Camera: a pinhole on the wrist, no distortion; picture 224 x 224 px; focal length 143.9 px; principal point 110.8 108.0 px. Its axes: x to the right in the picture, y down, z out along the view. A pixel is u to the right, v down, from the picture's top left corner.
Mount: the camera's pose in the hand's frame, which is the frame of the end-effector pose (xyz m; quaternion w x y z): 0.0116 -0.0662 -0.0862 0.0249 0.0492 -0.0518 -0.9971
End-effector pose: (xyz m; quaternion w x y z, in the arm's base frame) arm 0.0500 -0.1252 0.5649 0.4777 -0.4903 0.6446 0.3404
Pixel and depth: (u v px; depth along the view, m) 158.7 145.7 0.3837
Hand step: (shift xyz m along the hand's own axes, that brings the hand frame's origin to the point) -0.1495 -0.1344 0.2920
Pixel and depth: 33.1 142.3 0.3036
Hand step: 0.1472 -0.0985 0.2376
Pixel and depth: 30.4 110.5 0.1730
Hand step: 0.0904 -0.0464 0.0946
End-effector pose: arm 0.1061 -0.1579 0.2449 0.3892 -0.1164 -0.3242 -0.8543
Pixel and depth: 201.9 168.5 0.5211
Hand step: -0.3590 -0.2493 0.4212
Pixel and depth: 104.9 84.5 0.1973
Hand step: -0.0017 -0.0139 0.1065
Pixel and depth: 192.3 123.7 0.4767
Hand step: -0.3024 -0.0846 0.3653
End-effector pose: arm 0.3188 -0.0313 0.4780 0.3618 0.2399 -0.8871 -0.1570
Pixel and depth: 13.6 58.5 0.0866
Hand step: 0.0597 -0.0247 0.0020
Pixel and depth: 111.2 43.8 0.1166
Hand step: -0.0028 -0.0028 0.0237
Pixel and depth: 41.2 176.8 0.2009
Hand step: 0.0922 -0.1360 0.1321
